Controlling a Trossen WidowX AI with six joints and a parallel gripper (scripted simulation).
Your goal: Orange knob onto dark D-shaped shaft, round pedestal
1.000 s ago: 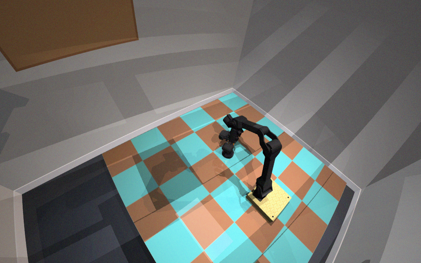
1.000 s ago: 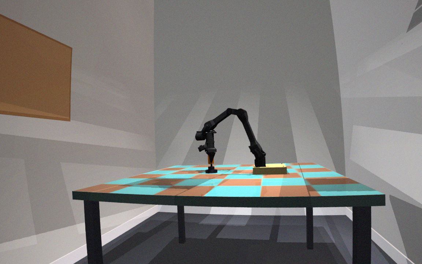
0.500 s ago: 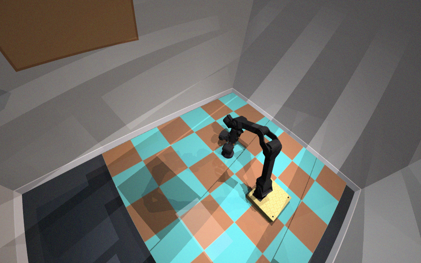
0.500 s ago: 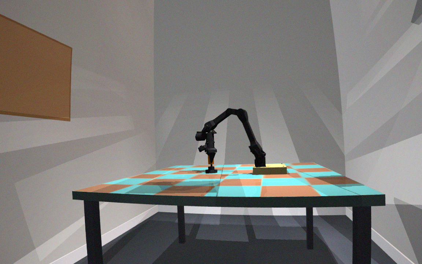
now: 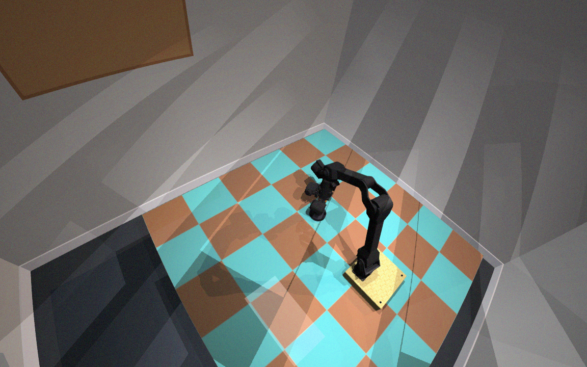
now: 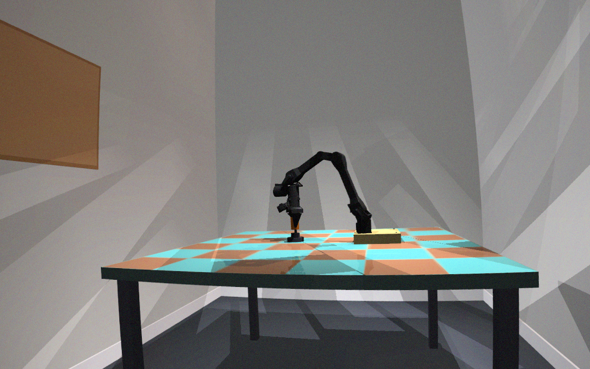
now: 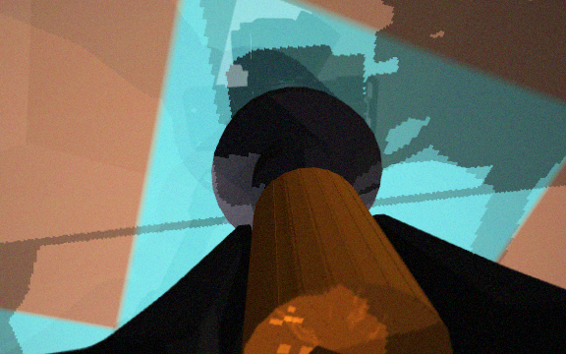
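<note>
Right now my gripper tip is 2 cm below the orange knob. From my gripper tip the other things lie so: dark round pedestal 4 cm below.
</note>
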